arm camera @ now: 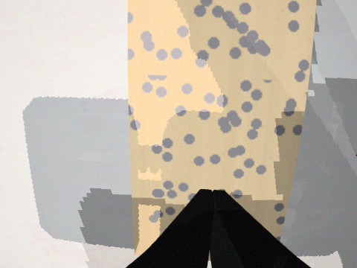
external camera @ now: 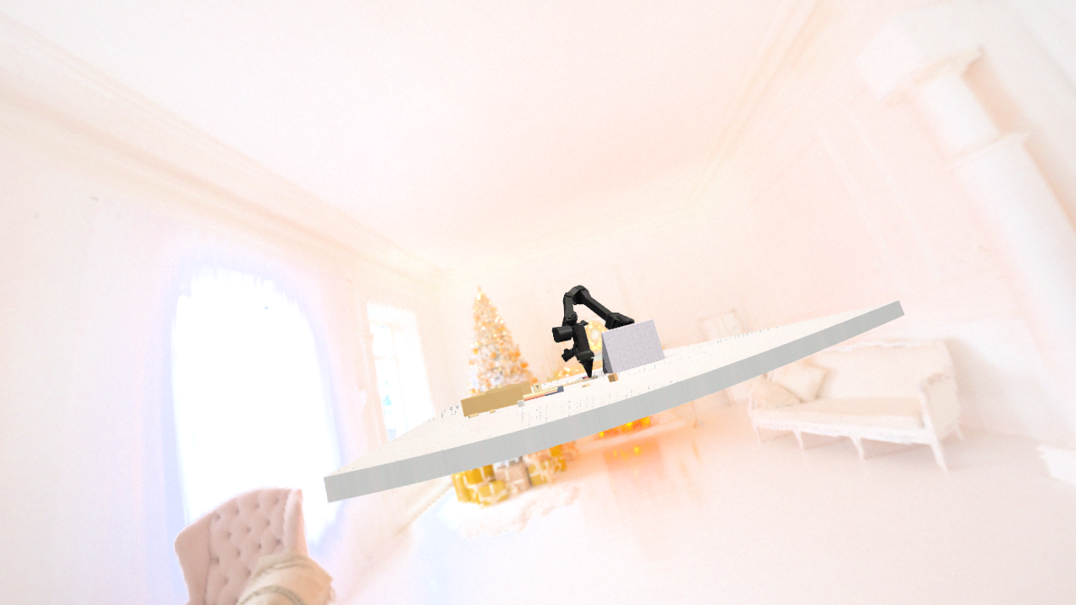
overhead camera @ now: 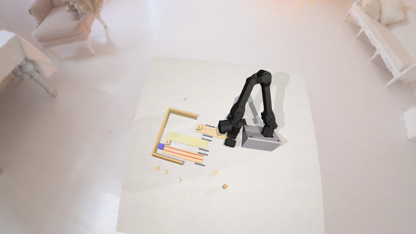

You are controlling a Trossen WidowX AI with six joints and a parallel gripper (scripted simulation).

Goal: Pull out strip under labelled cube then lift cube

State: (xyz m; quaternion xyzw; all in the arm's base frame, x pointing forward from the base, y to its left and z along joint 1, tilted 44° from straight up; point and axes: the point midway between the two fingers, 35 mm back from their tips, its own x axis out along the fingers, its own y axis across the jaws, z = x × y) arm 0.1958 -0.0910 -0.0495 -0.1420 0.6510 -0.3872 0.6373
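The speckled strip lies 9 cm ahead of my gripper tip and 3 cm to the right of it. Also, from my gripper tip: pink cube (1 cm behind, 7 cm to the right).
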